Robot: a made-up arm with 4 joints.
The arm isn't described. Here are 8 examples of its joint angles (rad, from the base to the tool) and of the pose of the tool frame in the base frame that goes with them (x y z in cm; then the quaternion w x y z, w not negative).
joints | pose
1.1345 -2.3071 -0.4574 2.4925 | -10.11 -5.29 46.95 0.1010 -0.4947 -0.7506 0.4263
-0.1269 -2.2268 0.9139 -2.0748 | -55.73 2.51 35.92 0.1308 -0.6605 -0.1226 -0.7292
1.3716 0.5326 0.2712 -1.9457 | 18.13 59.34 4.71 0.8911 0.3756 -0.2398 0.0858
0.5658 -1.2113 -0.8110 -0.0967 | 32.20 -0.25 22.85 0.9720 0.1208 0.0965 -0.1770
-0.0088 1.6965 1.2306 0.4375 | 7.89 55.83 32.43 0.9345 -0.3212 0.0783 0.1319
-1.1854 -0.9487 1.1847 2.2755 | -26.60 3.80 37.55 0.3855 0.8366 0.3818 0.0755
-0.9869 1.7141 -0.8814 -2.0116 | -34.26 68.10 12.22 0.2663 0.4014 -0.1848 0.8566
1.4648 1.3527 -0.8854 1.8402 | -16.10 53.84 44.71 0.0668 0.3117 -0.2846 -0.9041
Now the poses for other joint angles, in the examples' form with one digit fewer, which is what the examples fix.
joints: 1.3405 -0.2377 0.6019 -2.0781
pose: 27.2 17.0 0.1 0.923 -0.144 -0.351 0.061
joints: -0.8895 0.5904 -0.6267 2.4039
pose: -6.8 48.6 52.2 0.558 -0.584 0.554 -0.202
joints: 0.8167 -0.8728 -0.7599 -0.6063
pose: 38.8 16.0 12.0 0.984 0.170 0.007 -0.054
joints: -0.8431 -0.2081 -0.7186 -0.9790
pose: 2.9 39.9 81.4 0.587 0.074 -0.761 0.266
